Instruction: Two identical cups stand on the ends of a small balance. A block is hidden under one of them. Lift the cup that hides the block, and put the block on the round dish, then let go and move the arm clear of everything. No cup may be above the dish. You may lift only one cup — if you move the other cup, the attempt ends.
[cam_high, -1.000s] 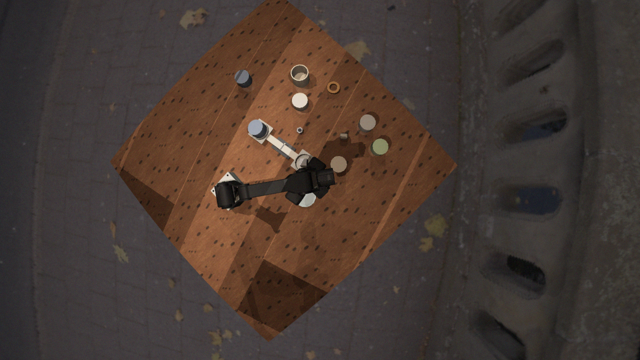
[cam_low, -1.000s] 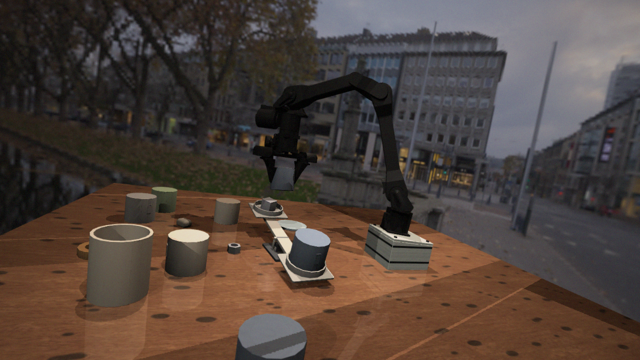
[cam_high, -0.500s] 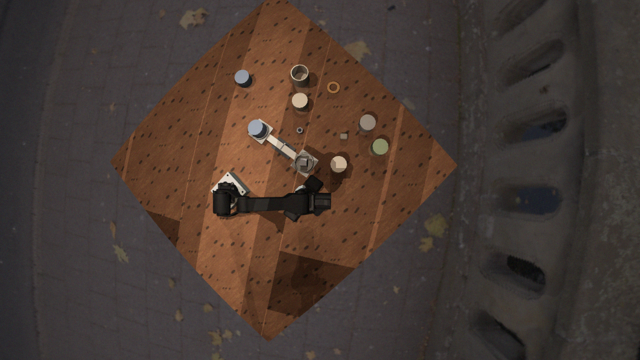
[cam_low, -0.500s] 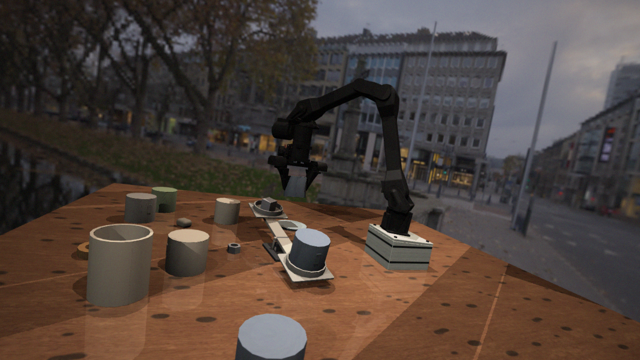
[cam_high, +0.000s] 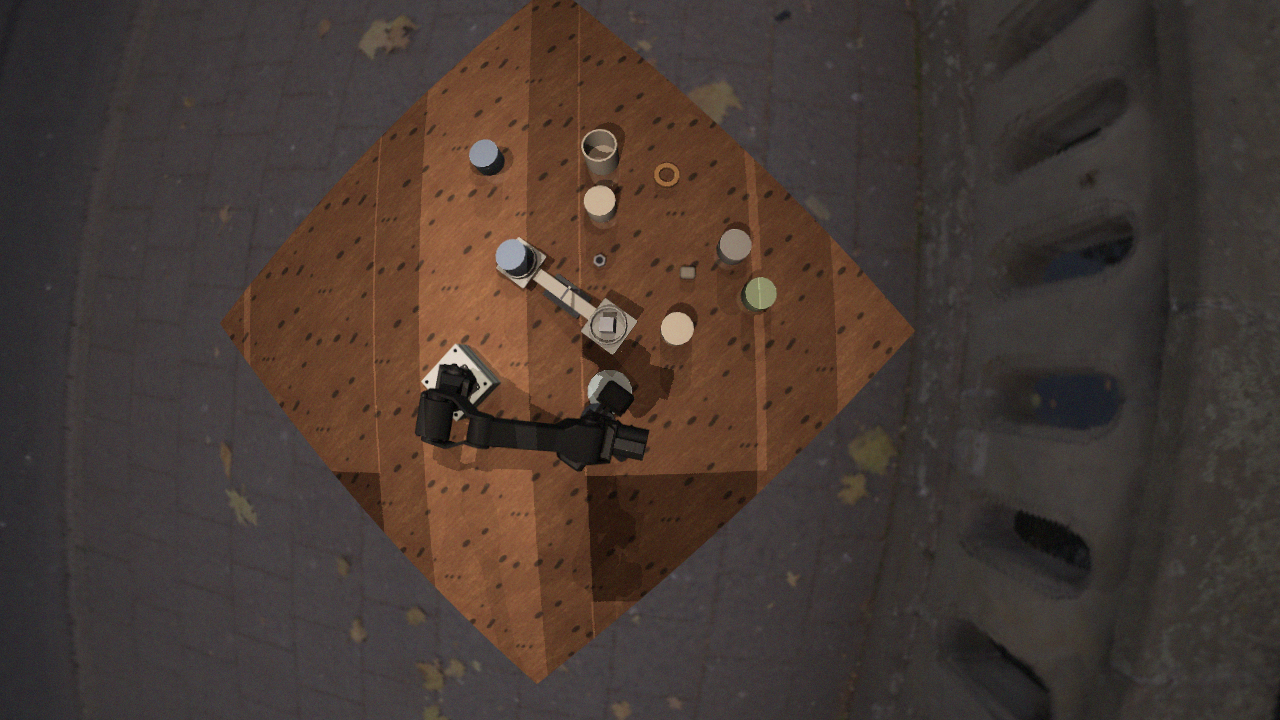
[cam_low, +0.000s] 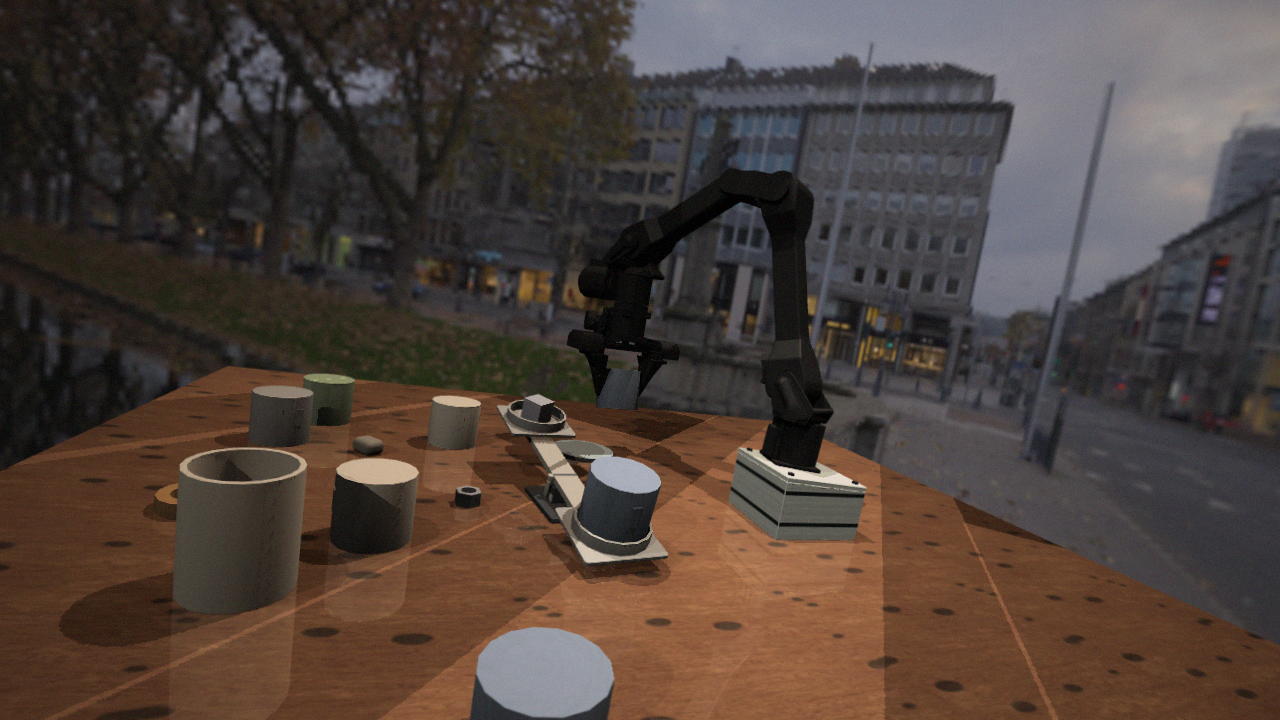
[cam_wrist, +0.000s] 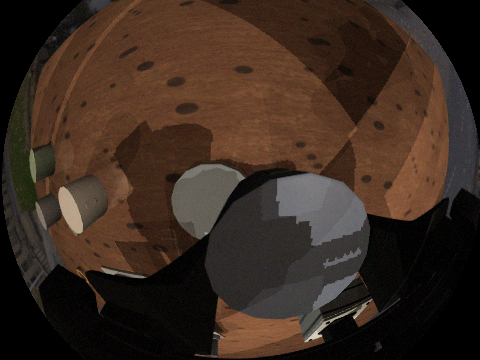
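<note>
The grey block lies 16 cm to the left of my gripper tip, 13 cm ahead of it and 1 cm below it. The rest, counted from my gripper tip: blue-grey cup: 2 cm to the right, 1 cm ahead, 1 cm above; round pale dish: 9 cm below, 5 cm ahead, 4 cm to the left; balance: 28 cm to the left, 9 cm ahead, 6 cm below.
</note>
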